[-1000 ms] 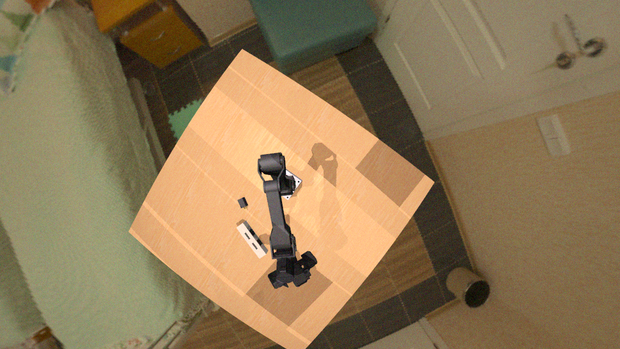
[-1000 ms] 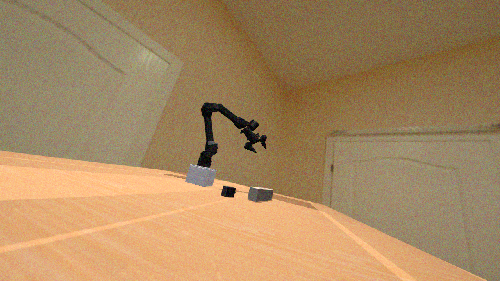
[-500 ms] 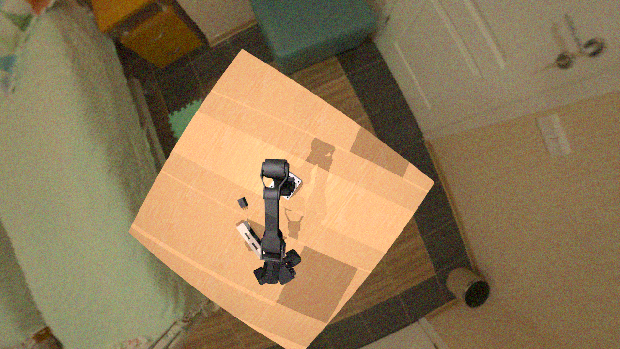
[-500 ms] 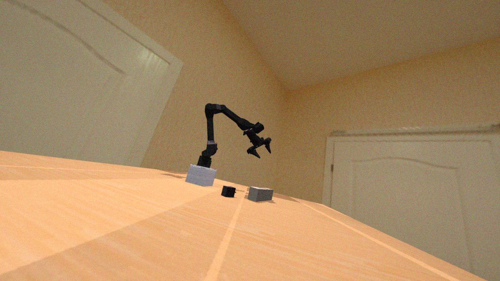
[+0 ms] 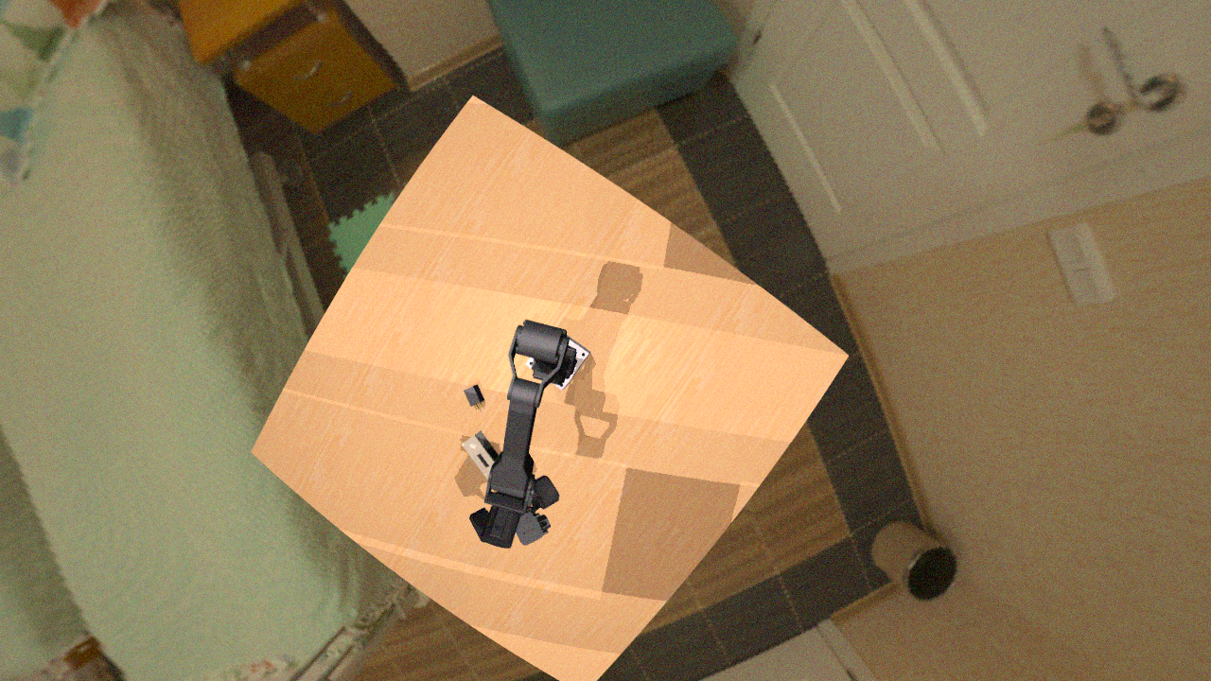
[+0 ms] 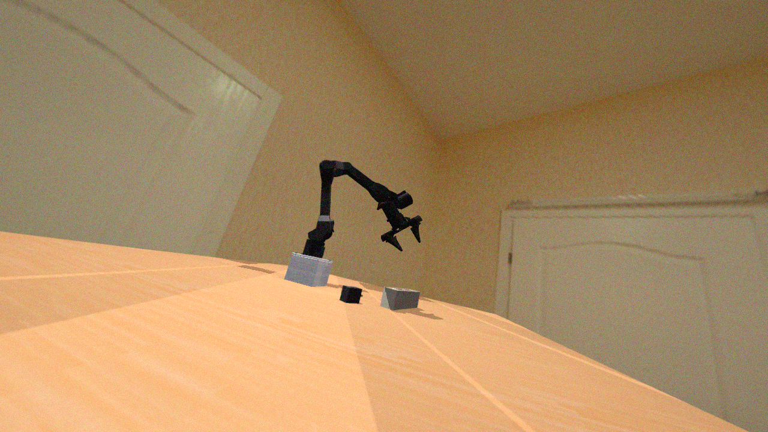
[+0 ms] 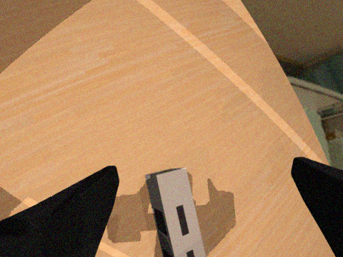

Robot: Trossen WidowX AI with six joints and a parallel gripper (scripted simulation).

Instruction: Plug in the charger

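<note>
Right now my gripper tip is 15 cm past the black two-prong charger, 23 cm to the left of it and 20 cm above it.
</note>
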